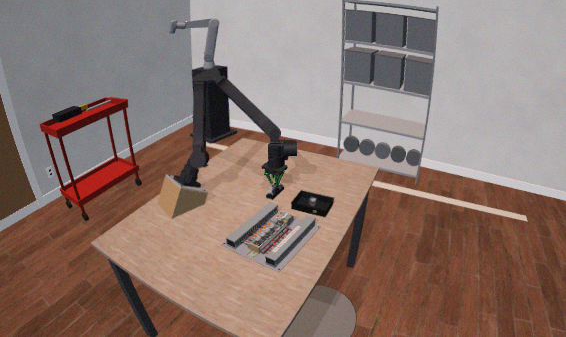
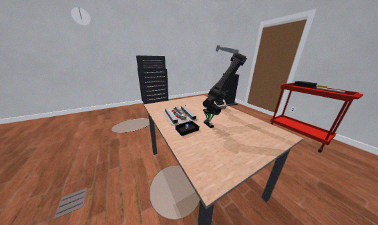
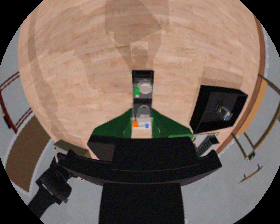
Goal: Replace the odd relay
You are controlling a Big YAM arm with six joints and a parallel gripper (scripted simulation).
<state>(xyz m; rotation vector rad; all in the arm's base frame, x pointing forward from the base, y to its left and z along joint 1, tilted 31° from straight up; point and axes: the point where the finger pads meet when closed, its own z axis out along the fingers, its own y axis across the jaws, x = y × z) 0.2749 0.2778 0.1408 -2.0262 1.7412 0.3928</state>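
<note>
The small black stand lies 50 mm below my hand. Round my hand: black tray 200 mm ahead, 20 mm to the left, 40 mm below.
</note>
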